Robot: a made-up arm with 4 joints.
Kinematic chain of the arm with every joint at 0, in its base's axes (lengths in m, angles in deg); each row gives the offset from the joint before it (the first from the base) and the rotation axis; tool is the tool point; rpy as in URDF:
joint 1: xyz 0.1 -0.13 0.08 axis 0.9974 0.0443 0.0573
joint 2: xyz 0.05 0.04 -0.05 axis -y
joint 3: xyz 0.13 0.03 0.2 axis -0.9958 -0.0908 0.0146
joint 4: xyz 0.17 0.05 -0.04 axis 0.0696 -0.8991 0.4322
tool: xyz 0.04 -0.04 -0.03 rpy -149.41 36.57 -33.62
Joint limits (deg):
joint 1: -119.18..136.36
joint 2: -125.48..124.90
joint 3: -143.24..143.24
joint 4: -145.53..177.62
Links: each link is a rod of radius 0.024 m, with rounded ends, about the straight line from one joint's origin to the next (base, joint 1, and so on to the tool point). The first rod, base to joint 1, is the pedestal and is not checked.
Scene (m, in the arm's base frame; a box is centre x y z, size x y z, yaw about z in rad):
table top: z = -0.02
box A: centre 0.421 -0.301 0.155 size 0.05 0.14 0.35 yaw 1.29
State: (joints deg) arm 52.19 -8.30 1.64 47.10
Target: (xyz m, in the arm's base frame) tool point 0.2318 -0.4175 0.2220
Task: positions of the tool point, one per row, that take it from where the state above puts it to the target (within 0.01 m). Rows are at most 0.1 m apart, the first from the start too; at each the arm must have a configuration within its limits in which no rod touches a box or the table.
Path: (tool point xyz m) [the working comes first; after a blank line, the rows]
Joints at the target: 77.72 59.76 9.84 11.69
Straight joint move there: touches box A.

1: 0.4956 -0.1383 0.2396
2: 0.4417 -0.1615 0.2924
3: 0.3727 -0.1612 0.3401
4: 0.2932 -0.1400 0.3731
5: 0.2781 -0.2198 0.3675
6: 0.2631 -0.2969 0.3392
7: 0.2477 -0.3648 0.2896
8: 0.2318 -0.4175 0.2220

